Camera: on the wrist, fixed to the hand. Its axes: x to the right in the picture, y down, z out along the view.
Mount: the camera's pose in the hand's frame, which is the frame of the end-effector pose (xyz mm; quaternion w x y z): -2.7 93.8 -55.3 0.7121 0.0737 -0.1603 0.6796
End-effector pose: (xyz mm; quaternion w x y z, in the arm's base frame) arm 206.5 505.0 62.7 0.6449 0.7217 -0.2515 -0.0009
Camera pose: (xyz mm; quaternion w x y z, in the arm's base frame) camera 188.2 553.5 158.5 0.3663 0.3904 -0.7730 0.3405
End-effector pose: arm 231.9 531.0 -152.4 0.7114 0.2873 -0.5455 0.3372
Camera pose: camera 189.2 630.5 -164.4 0.1688 -0.0597 -0.6729 0.7177
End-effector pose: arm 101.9 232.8 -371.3 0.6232 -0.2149 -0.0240 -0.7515
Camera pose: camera 174.9 197.7 -444.1 0.9665 -0.2439 -0.0263 -0.0754
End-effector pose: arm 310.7 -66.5 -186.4 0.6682 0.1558 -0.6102 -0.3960
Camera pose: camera 394.6 -19.9 -134.8 0.6357 -0.3180 -0.6767 0.1921
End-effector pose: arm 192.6 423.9 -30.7 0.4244 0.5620 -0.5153 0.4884
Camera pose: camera 93.2 468.4 -26.8 0.1537 -0.1596 0.7809 -0.5841
